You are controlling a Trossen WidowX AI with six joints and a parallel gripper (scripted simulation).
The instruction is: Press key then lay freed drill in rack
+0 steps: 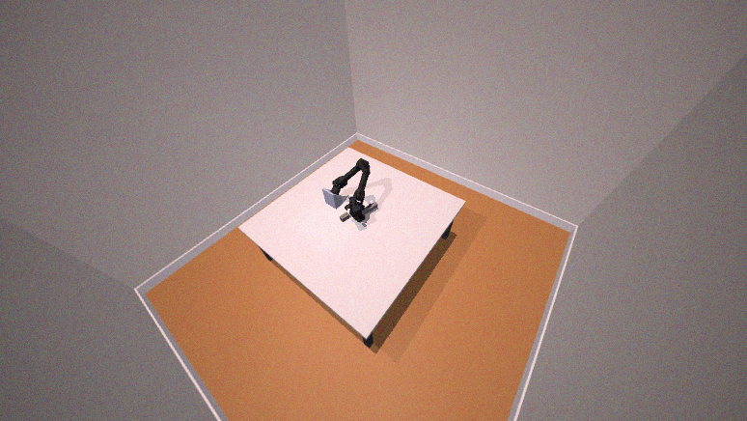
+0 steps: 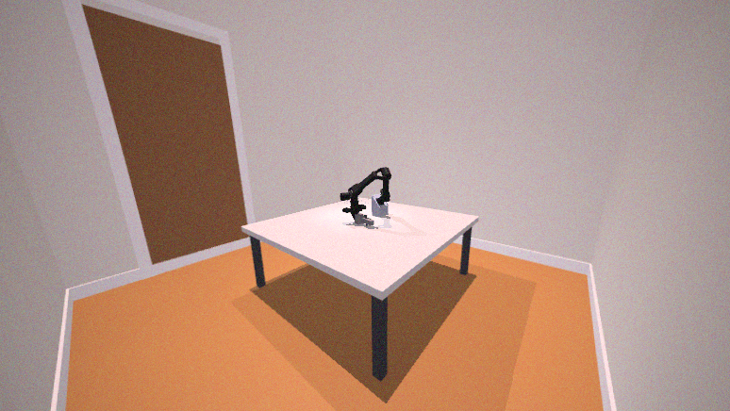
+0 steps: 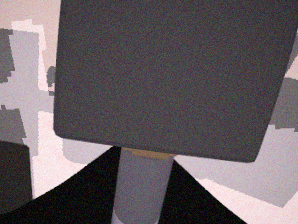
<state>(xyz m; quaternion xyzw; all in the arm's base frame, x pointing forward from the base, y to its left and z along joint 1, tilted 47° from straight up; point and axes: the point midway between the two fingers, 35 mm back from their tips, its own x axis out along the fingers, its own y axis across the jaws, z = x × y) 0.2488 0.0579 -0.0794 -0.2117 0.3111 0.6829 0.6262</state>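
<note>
Now: gripper tip 10 mm short of the drill, 50 mm to the right of it and 30 mm below it. From my gripper tip the other things lie so: key: 10 mm ahead, 140 mm to the left, 30 mm above; dark box: 80 mm behind, 40 mm to the right.
</note>
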